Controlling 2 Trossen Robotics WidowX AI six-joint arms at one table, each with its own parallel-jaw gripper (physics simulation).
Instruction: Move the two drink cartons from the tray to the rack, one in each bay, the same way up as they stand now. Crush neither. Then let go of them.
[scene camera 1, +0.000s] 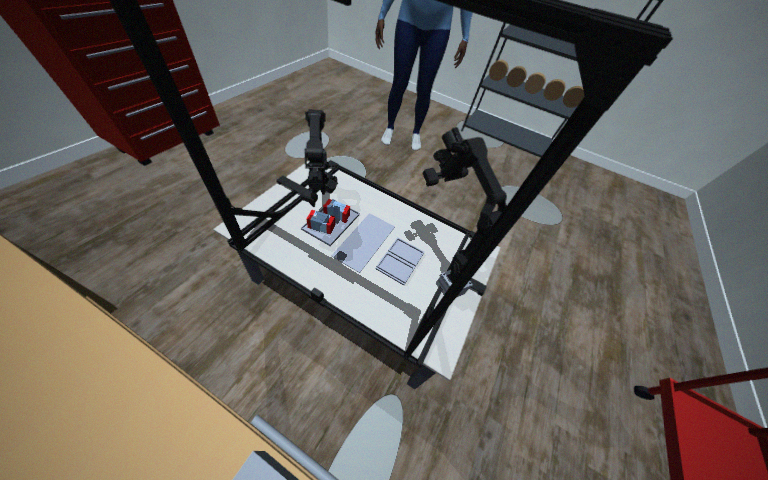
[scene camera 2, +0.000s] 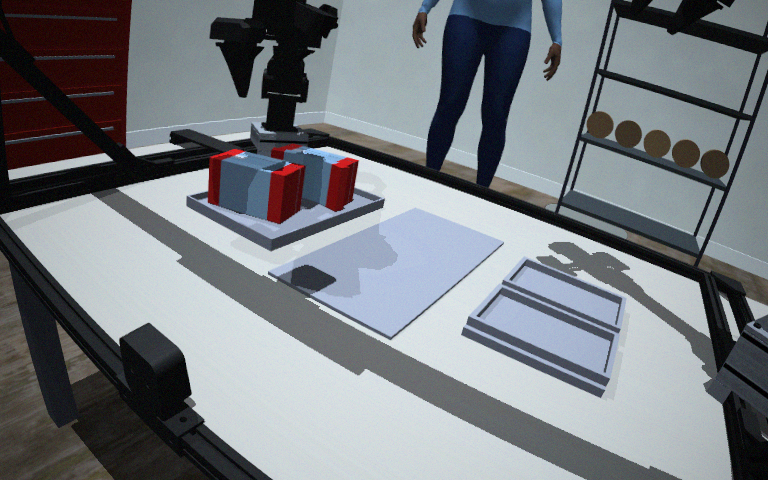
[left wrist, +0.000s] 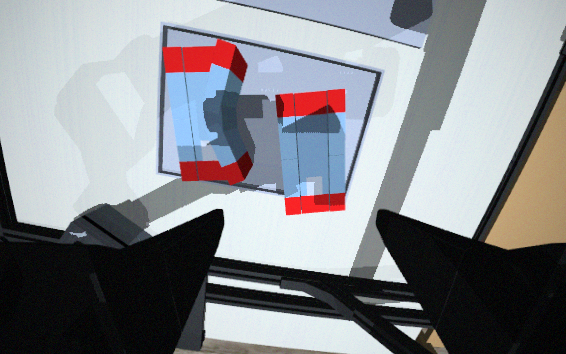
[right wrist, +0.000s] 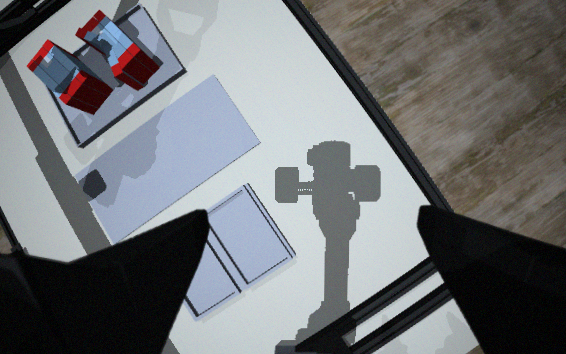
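Where they show: left gripper, fingertip midpoint: (scene camera 1: 318, 200) (scene camera 2: 262, 95) (left wrist: 300, 216) (right wrist: 10, 29); right gripper, fingertip midpoint: (scene camera 1: 435, 183) (scene camera 2: 652, 24) (right wrist: 312, 218); left arm's base, origin of the base link: (scene camera 2: 279, 128).
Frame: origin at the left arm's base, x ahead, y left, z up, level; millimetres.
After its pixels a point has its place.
Two drink cartons, blue with red ends, stand side by side on the tray (scene camera 1: 334, 235) @[x 383, y -66, z -50 mm] (scene camera 2: 229, 225) @[x 369, y -149, z -50 mm] (left wrist: 310, 70) @[x 376, y -45, z -50 mm] (right wrist: 157, 40) @[x 229, y 51, z -50 mm]. The nearer carton (scene camera 1: 321, 221) @[x 332, y -111, z 19 mm] (scene camera 2: 249, 183) @[x 336, y -120, z -4 mm] (left wrist: 313, 150) @[x 311, y -100, z 18 mm] (right wrist: 70, 75) @[x 318, y -75, z 18 mm] looks straight-sided; the farther carton (scene camera 1: 338, 210) @[x 289, y -7, z 14 mm] (scene camera 2: 322, 169) @[x 295, y -3, z 5 mm] (left wrist: 192, 115) @[x 258, y 5, z 18 mm] (right wrist: 117, 47) @[x 276, y 15, z 18 mm] looks bent in at one side in the left wrist view. The two-bay rack (scene camera 1: 401, 259) @[x 638, y 176, z -47 mm] (scene camera 2: 532, 359) @[x 697, y 79, z -47 mm] (right wrist: 226, 260) @[x 651, y 183, z -46 mm] is empty. My left gripper (left wrist: 300, 216) @[x 280, y -102, z 107 mm] is open and empty, above and behind the cartons. My right gripper (right wrist: 312, 218) @[x 543, y 319, z 314 mm] is open and empty, high above the table's back right.
A thin flat panel (scene camera 1: 373, 226) (scene camera 2: 441, 243) (left wrist: 320, 15) (right wrist: 215, 110) lies between tray and rack. A dark frame surrounds the table, with a small black box (scene camera 1: 317, 294) @[x 674, y -252, z -2 mm] (scene camera 2: 154, 362) @[x 683, y -249, z -2 mm] on its front rail. A person (scene camera 1: 421, 50) (scene camera 2: 487, 62) stands behind the table.
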